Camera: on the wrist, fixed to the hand. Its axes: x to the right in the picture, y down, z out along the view.
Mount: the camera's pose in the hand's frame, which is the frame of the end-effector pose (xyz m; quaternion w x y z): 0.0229 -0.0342 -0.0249 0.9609 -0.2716 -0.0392 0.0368
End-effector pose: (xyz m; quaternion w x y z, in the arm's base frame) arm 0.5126 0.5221 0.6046 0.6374 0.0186 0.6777 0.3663
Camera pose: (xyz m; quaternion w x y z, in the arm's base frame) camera 0.5016 0.4966 0.5653 0.6306 -0.1159 0.5260 0.5588
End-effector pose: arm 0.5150 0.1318 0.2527 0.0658 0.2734 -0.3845 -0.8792
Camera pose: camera 0.5122 0.1322 0.2047 0.1548 0.1962 -0.1433 -0.9576
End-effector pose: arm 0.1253 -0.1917 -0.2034 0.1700 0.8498 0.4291 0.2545
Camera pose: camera 0.1004 -0.1516 -0.1940 0.4016 0.7962 0.3053 0.3340
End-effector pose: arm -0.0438 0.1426 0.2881 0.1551 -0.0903 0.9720 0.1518
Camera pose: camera -0.0644 0.0995 0.2940 0.1570 -0.0872 0.8900 0.4191
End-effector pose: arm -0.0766 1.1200 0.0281 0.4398 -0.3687 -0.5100 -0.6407
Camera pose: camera -0.1171 1.0945 0.0328 0.3261 -0.5176 -0.3197 -0.7235
